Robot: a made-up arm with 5 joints.
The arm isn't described. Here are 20 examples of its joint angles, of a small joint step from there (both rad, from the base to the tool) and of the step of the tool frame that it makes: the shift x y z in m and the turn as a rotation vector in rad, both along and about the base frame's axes.
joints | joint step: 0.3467 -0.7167 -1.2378 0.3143 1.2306 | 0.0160 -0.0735 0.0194 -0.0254 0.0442
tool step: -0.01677 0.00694 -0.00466 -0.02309 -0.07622 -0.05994
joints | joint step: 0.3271 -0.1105 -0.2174 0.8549 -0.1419 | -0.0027 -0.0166 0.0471 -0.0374 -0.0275
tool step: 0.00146 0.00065 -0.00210 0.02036 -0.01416 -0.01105
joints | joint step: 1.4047 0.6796 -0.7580 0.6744 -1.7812 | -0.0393 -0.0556 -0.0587 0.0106 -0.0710
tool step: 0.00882 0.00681 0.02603 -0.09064 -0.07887 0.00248
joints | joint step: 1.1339 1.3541 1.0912 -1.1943 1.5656 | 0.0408 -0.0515 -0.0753 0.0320 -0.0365
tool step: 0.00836 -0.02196 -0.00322 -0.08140 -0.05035 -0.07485
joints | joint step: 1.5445 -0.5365 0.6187 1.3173 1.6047 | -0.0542 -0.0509 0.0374 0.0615 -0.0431
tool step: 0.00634 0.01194 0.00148 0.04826 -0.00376 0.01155
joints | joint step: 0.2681 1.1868 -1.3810 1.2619 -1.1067 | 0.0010 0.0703 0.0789 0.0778 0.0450
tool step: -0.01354 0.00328 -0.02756 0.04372 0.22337 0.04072
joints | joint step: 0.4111 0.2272 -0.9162 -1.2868 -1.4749 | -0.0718 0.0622 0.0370 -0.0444 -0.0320
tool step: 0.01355 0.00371 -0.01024 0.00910 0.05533 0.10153
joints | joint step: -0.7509 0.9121 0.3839 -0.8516 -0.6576 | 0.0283 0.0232 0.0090 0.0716 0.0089
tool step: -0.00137 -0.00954 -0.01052 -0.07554 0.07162 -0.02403
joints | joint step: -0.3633 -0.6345 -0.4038 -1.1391 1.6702 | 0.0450 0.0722 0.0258 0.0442 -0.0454
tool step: 0.02967 0.01017 0.00135 -0.06937 0.12624 -0.00584
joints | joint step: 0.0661 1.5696 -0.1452 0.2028 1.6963 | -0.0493 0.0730 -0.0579 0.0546 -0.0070
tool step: -0.01247 0.00569 -0.00435 0.00225 0.06967 0.04231
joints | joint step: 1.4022 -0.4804 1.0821 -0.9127 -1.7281 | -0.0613 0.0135 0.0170 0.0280 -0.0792
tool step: 0.01100 0.00651 -0.00690 0.07239 -0.06303 0.08328
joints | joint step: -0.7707 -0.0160 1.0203 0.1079 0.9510 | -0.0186 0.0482 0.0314 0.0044 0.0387
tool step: -0.00959 -0.00654 -0.00956 -0.07021 0.04870 0.05399
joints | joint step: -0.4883 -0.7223 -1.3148 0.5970 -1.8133 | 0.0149 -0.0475 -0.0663 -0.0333 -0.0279
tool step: -0.02327 -0.01091 -0.01014 0.06945 -0.12967 0.01301
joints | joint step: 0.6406 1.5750 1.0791 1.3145 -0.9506 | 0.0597 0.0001 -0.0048 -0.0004 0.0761
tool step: 0.00632 -0.00148 0.00035 0.03733 -0.03611 -0.11556
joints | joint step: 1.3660 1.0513 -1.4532 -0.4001 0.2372 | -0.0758 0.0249 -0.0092 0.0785 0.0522
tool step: 0.01898 0.00482 -0.01142 0.08228 0.05955 0.03995
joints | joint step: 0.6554 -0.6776 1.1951 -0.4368 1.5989 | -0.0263 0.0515 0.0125 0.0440 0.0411
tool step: 0.00147 0.00516 -0.01501 0.03206 0.11088 0.03179
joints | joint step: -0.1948 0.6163 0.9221 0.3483 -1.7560 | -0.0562 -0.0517 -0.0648 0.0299 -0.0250
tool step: 0.01328 0.00851 0.00649 0.01258 -0.08594 0.03208
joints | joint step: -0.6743 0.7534 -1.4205 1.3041 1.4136 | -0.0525 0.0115 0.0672 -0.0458 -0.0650
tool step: -0.00580 0.01112 -0.00999 0.01825 0.05841 0.01297
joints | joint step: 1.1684 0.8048 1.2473 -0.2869 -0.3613 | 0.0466 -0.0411 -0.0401 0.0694 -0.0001
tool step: 0.00405 -0.01276 0.00081 -0.01097 -0.00435 -0.04670
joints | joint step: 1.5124 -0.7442 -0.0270 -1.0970 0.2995 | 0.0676 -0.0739 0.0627 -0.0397 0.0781
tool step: -0.00552 0.00762 -0.00076 -0.05028 -0.02604 -0.14165
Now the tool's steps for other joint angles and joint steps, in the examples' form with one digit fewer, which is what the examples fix.
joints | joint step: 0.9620 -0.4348 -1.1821 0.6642 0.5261 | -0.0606 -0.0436 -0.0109 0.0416 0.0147
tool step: -0.0064 0.0128 -0.0010 -0.0154 -0.0009 0.0486
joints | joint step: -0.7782 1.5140 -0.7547 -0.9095 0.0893 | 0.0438 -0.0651 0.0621 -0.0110 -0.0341
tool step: 0.0119 -0.0047 0.0066 0.0341 0.0129 -0.0385
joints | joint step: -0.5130 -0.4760 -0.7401 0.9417 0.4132 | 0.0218 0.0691 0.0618 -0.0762 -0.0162
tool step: 0.0209 0.0087 -0.0081 -0.0126 0.0555 -0.0178
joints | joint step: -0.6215 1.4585 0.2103 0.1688 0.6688 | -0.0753 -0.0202 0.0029 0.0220 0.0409
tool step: -0.0028 0.0018 0.0020 0.0057 0.0104 0.1147
